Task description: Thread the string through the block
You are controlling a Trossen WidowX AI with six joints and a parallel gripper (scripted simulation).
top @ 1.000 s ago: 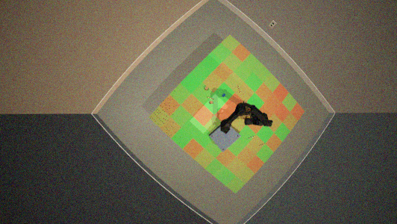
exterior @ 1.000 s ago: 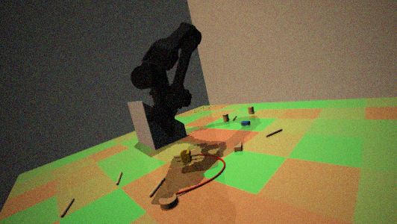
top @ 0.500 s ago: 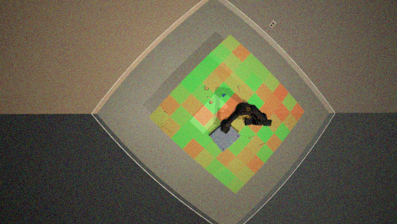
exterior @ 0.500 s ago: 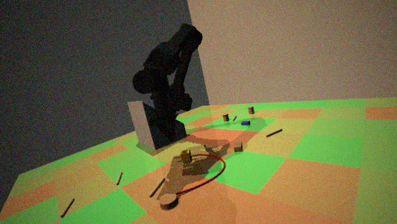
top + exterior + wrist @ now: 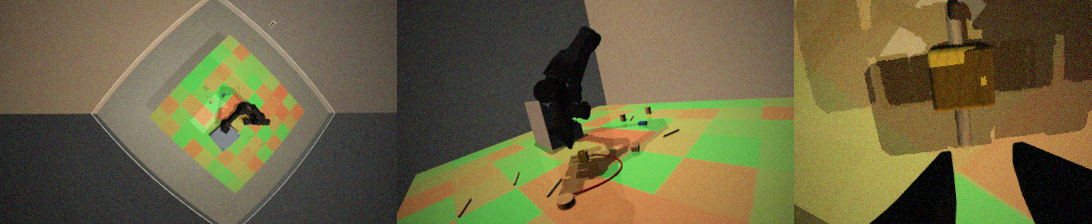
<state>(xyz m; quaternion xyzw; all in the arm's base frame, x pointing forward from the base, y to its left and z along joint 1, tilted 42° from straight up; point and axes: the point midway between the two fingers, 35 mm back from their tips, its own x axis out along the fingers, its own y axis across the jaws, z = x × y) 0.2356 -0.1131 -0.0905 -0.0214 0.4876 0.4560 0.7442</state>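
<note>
The yellow wooden block is 20 mm ahead of my gripper tip, 20 mm to the left of it and 40 mm below it. The rest, counted from my gripper tip: thin wooden stick 30 mm ahead, 30 mm to the left, 40 mm below; round wooden button 140 mm ahead, 140 mm to the right, 50 mm below; blue piece 20 mm ahead, 370 mm to the left, 50 mm below.
</note>
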